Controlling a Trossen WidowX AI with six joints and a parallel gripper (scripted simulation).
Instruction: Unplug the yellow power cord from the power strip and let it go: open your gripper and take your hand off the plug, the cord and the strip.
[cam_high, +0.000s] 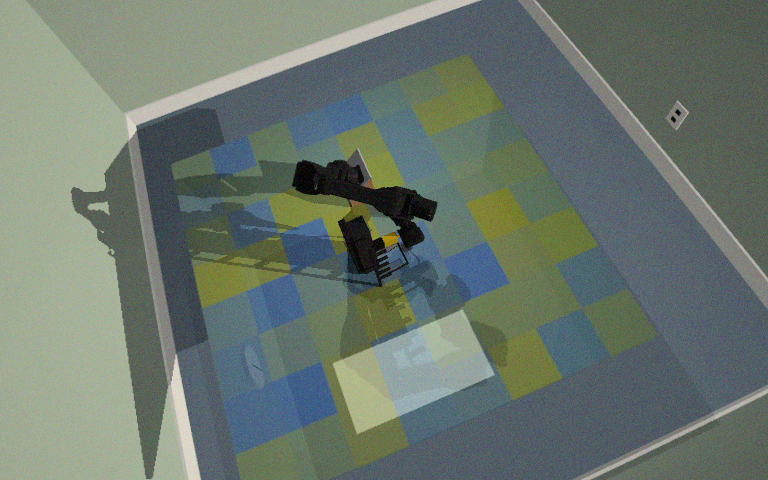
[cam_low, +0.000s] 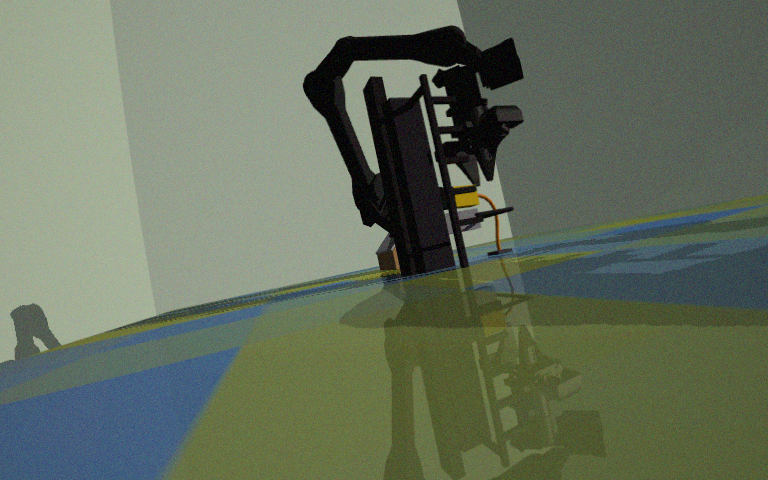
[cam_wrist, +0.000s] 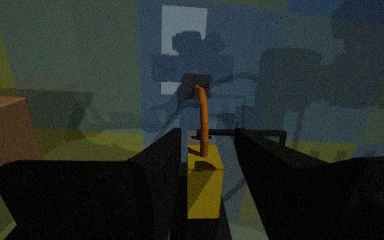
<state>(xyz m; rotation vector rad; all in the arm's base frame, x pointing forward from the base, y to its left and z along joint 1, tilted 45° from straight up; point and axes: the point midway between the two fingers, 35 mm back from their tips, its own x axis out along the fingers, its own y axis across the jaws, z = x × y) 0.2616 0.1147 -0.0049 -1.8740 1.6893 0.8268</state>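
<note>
The yellow plug is 70 mm to the right of my gripper tip, 10 mm below it and 10 mm ahead of it.
</note>
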